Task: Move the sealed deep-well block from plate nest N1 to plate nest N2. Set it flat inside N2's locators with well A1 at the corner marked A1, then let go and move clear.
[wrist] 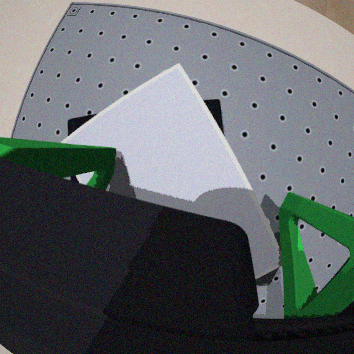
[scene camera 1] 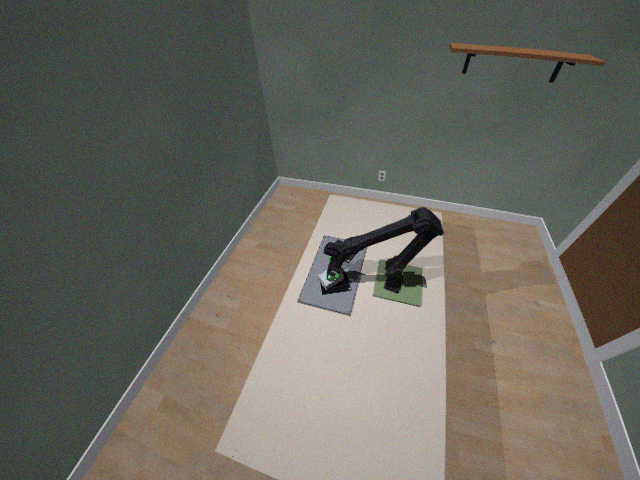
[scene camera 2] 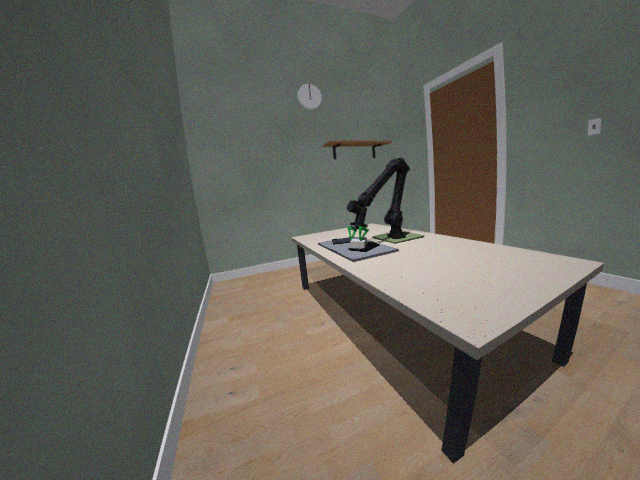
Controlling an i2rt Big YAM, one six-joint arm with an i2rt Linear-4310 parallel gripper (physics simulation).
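Places are measured from the arm's base along level axes (x ahead, y left, z up), in metres.
Pixels of known places: gripper, fingertip midpoint: [wrist: 202, 181] [scene camera 1: 328, 273] [scene camera 2: 355, 239]; arm's base, origin of the base link: [scene camera 1: 393, 282] [scene camera 2: 396, 236].
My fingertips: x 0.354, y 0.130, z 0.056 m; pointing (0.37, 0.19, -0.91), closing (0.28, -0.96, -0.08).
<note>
Ahead of a thing's pixels: the offset from my fingertips to its top centre. "*": to the spot under its first point. Level surfaces: height alone.
The sealed deep-well block {dx -0.018, dy +0.009, dz +0.004 m} [scene camera 1: 324, 280] [scene camera 2: 358, 246] [wrist: 160, 140] is a white box with a pale top. It sits over a black nest [scene camera 1: 327, 291] [scene camera 2: 373, 246] [wrist: 215, 111], turned at an angle to it in the wrist view. A second black nest piece {* dx +0.033, dy -0.223, dz -0.043 m} [scene camera 2: 340, 240] shows at the plate's other end in scene camera 2. Nest labels and the A1 mark are not readable. My gripper [scene camera 1: 333, 276] [scene camera 2: 358, 234] [wrist: 202, 181] is open, with its green fingers apart on either side of the block. The gripper body hides the block's near part in the wrist view.
The nests stand on a grey perforated plate {dx -0.009, dy -0.072, dz -0.054 m} [scene camera 1: 310, 298] [scene camera 2: 385, 251] [wrist: 160, 32]. The arm's base stands on a green mat [scene camera 1: 410, 298] [scene camera 2: 413, 236] beside the plate. Both are on a long cream table {dz -0.068 m} [scene camera 1: 351, 372] [scene camera 2: 480, 268].
</note>
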